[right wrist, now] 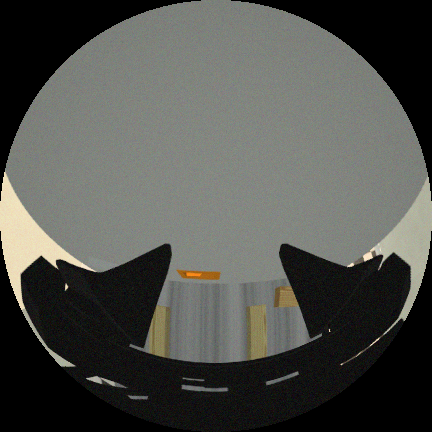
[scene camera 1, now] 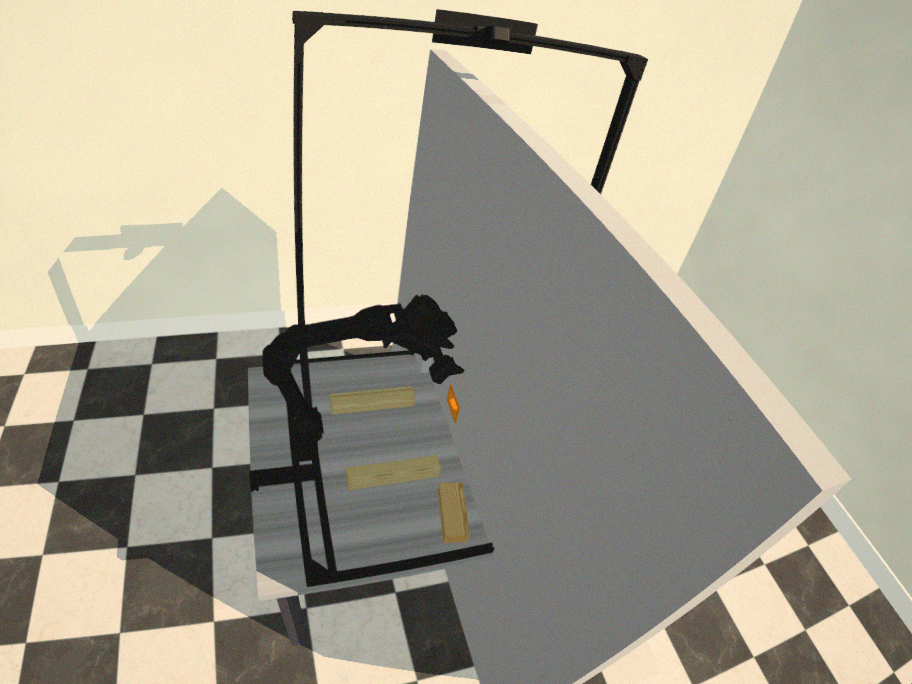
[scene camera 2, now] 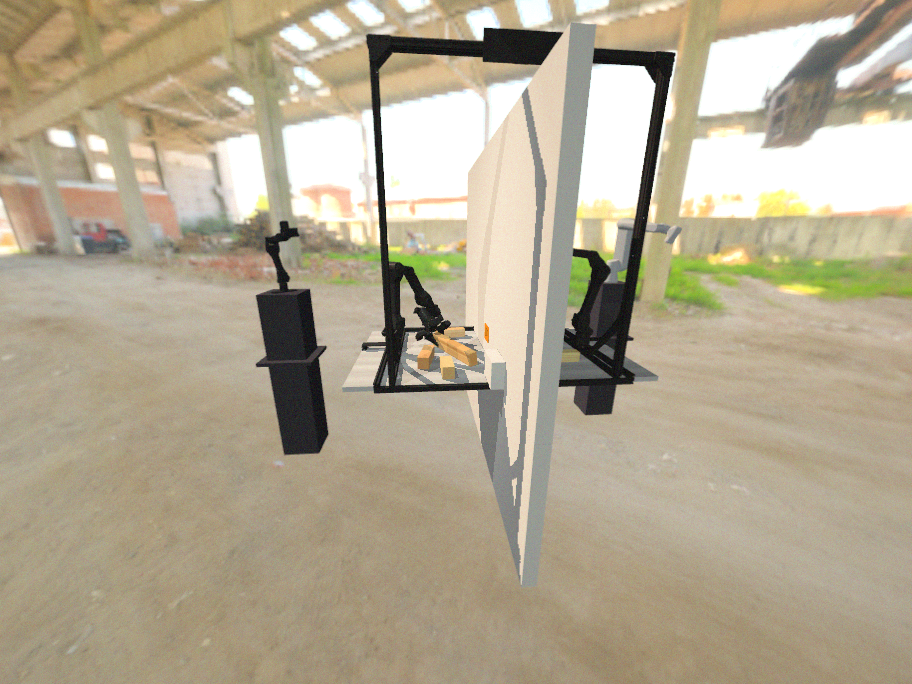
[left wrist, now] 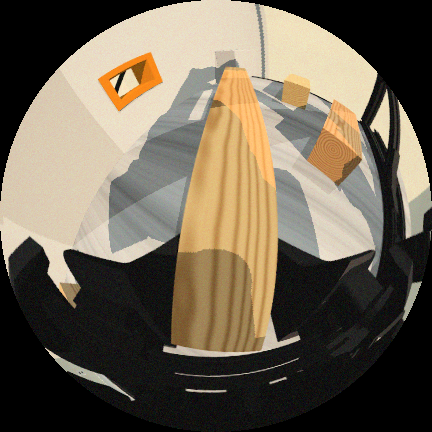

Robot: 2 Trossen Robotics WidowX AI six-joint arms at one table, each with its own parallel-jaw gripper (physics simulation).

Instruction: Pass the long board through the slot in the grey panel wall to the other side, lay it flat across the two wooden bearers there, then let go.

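Places are measured from the left arm's base along level axes (x ahead, y left, z up), in centimetres.
Pixels of known places: left gripper, between the fingertips: (scene camera 2: 441,344) (left wrist: 224,232); right gripper, between the fingertips: (right wrist: 227,250) (scene camera 1: 458,359); right arm's base, origin of its link: (scene camera 1: 304,451) (scene camera 2: 581,344).
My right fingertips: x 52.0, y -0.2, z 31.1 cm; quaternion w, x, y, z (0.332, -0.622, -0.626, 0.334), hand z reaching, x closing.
Ahead of a thing's pixels: the offset from my right fingertips to its top centre. "pt": to the spot under its first point.
The long board {dx -24.3, dy -3.7, dz -26.7 cm} (scene camera 2: 458,349) (left wrist: 227,200) is light wood and lies lengthwise between the fingers of my left gripper (scene camera 2: 434,336) (left wrist: 224,232), which is shut on it near one end. Its far end points towards the panel wall. The orange-rimmed slot {pt dx -3.3, dy -6.4, dz -19.8 cm} (scene camera 1: 451,391) (left wrist: 154,75) (right wrist: 212,275) is in the grey panel wall (scene camera 1: 552,368) (scene camera 2: 508,242) (right wrist: 215,150), left of the board's far end in the left wrist view. My right gripper (scene camera 1: 453,357) (right wrist: 227,250) is open and empty by the wall's other side, above the slot. Two wooden bearers {dx +17.5, dy -15.5, dz -28.6 cm} (scene camera 1: 372,400) {dx +16.5, dy +10.9, dz -28.6 cm} (scene camera 1: 392,472) (right wrist: 160,332) (right wrist: 257,332) lie parallel there.
A wooden block {dx +3.6, dy +25.6, dz -29.2 cm} (scene camera 1: 453,513) (right wrist: 286,297) lies by the wall on the bearers' side. On the left arm's side, wooden blocks {dx -36.6, dy -12.6, dz -28.0 cm} (scene camera 2: 425,357) {dx -28.4, dy -25.6, dz -28.0 cm} (scene camera 2: 447,368) (left wrist: 296,91) (left wrist: 335,147) lie near the board. A white block {pt dx -12.2, dy -41.3, dz -26.4 cm} (scene camera 2: 495,371) stands against the wall. A black frame (scene camera 1: 299,184) (scene camera 2: 380,184) surrounds the table.
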